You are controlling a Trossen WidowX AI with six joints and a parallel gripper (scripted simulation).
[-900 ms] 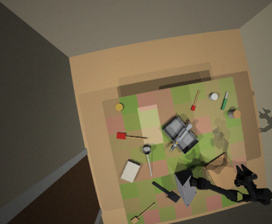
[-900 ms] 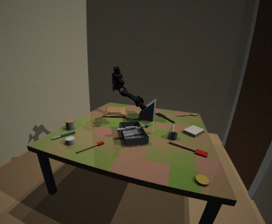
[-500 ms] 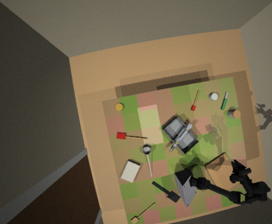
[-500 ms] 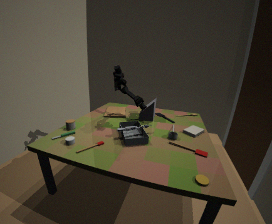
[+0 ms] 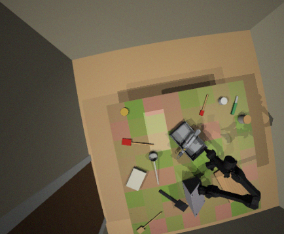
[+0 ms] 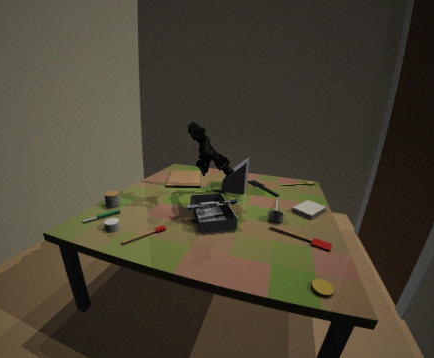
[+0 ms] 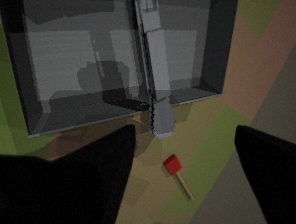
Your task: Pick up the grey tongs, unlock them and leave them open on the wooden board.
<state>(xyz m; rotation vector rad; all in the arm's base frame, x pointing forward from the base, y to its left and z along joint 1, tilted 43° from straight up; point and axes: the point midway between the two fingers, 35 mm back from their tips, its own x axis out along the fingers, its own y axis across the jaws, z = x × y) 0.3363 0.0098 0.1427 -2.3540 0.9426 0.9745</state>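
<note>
Right now the yellow lock piece is 110 mm to the left of my gripper tip and 140 mm below it. The rest, counted from my gripper tip: red spatula 160 mm ahead, 510 mm to the left, 200 mm below; wooden board 460 mm behind, 280 mm to the right, 200 mm below; roasting tin 50 mm ahead, 50 mm to the left, 180 mm below.
</note>
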